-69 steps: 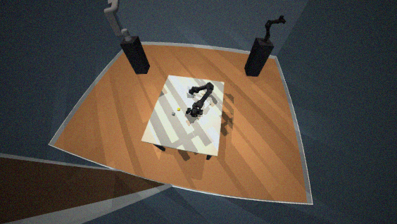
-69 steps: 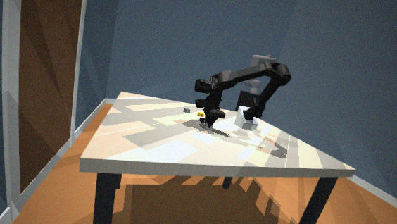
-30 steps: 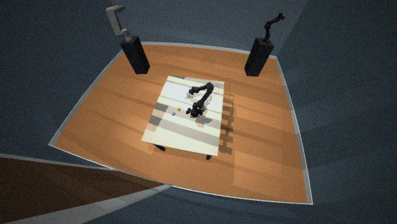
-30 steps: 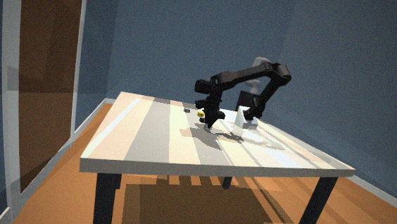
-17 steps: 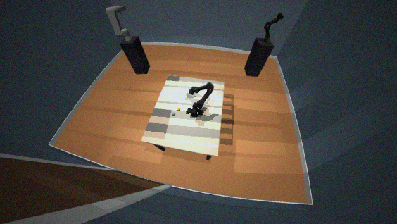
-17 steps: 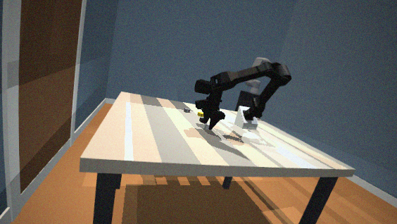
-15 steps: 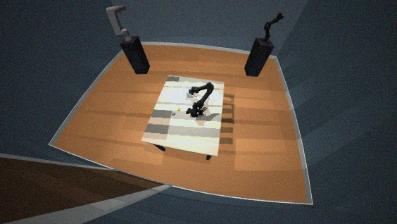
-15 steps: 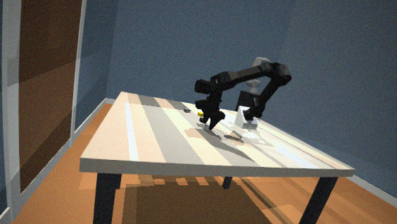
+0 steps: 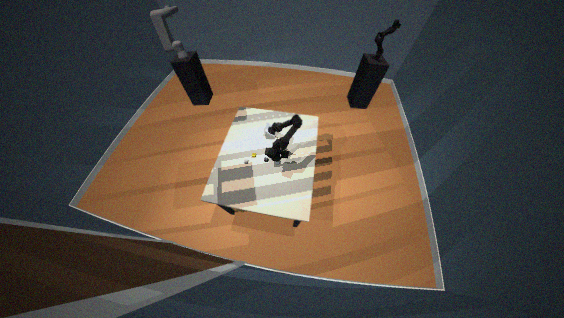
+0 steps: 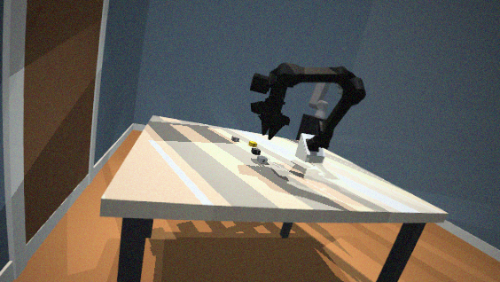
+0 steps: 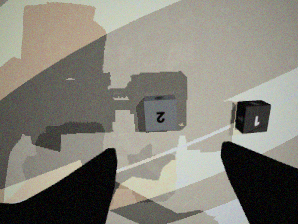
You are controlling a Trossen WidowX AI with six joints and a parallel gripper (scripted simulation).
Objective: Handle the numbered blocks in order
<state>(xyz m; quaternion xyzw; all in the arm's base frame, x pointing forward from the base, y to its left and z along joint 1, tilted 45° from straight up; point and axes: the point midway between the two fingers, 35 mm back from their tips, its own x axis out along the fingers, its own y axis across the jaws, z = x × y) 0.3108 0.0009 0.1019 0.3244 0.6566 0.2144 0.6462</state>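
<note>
Right now the grey block is 280 mm to the right of my gripper tip, 90 mm below it and 10 mm behind it. Round my gripper tip: yellow block (220 mm to the right, 90 mm below, 80 mm behind); black block (100 mm to the right, 90 mm below, 30 mm behind); pale block (90 mm below, 10 mm behind).
</note>
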